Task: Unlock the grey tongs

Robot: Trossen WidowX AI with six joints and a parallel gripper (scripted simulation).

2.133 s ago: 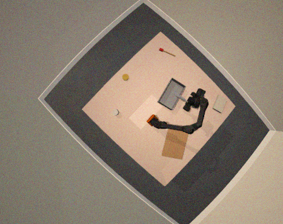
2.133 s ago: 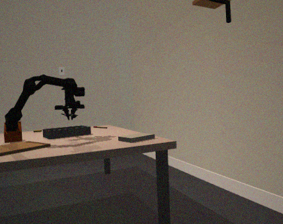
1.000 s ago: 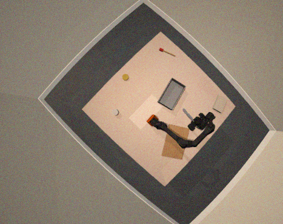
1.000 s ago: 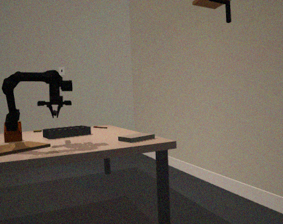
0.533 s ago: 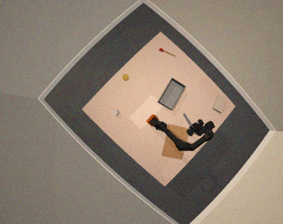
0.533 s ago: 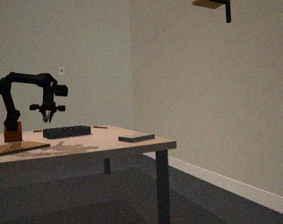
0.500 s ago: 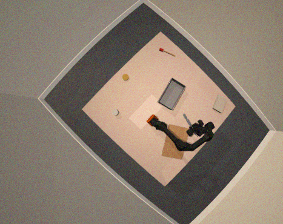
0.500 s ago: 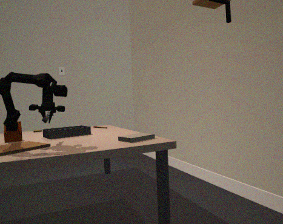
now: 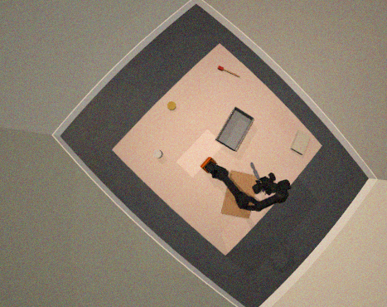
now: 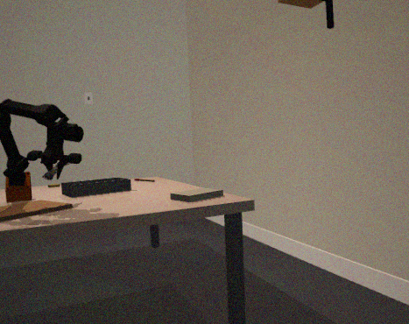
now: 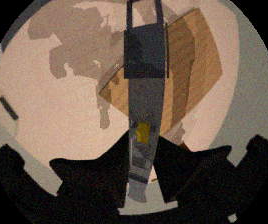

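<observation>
My gripper tip is 160 mm past the wooden board, 40 mm to the left of it and 100 mm above it. The rest, counted from my gripper tip: roasting tin 170 mm ahead, 390 mm to the left, 80 mm below; flat grey slab 540 mm ahead, 100 mm to the right, 100 mm below; yellow lock piece 30 mm to the right, 30 mm above.
</observation>
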